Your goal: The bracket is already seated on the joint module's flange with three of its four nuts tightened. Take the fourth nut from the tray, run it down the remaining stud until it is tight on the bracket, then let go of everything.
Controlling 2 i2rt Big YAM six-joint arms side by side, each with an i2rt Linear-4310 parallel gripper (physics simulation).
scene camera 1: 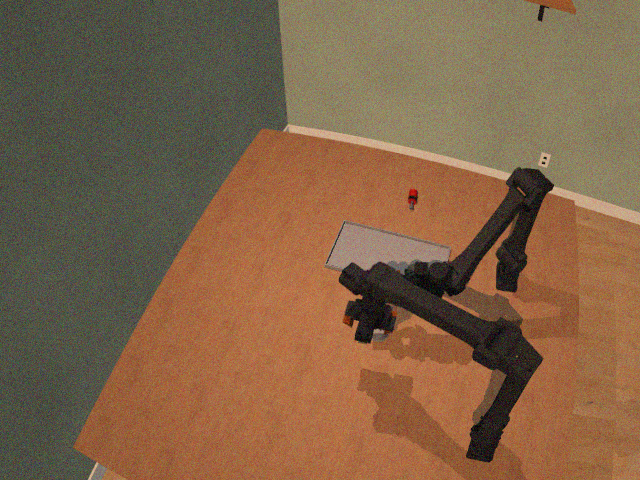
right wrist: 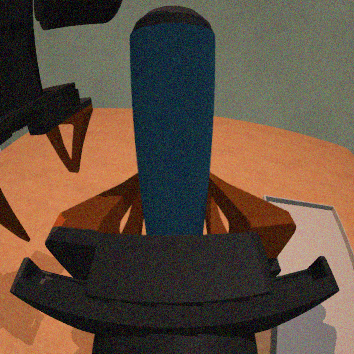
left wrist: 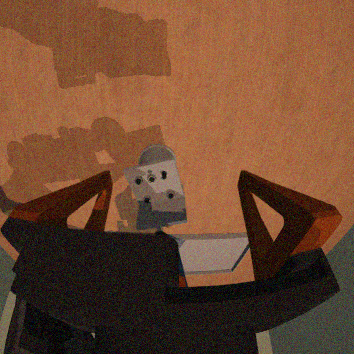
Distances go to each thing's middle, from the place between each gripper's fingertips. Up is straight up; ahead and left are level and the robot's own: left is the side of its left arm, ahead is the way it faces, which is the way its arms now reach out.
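Scene:
With the pale grey bracket (left wrist: 161, 210), my left hand is 80 mm above it, 80 mm to the left of it and 20 mm past it. Counting from that same left hand, the blue-handled tool (right wrist: 172, 57) is 20 mm above and 120 mm to the right, and the grey tray (scene camera 1: 365, 247) is 160 mm below, 400 mm to the right and 10 mm ahead.
From my right hand, the pale grey bracket is 11 cm below, 4 cm behind and 4 cm to the left. The blue-handled tool is 1 cm below that right hand and 2 cm behind it, while the grey tray is 19 cm below it and 28 cm to the right of it. Going by its middle, the grey tray is nearer to my right hand than to my left hand.

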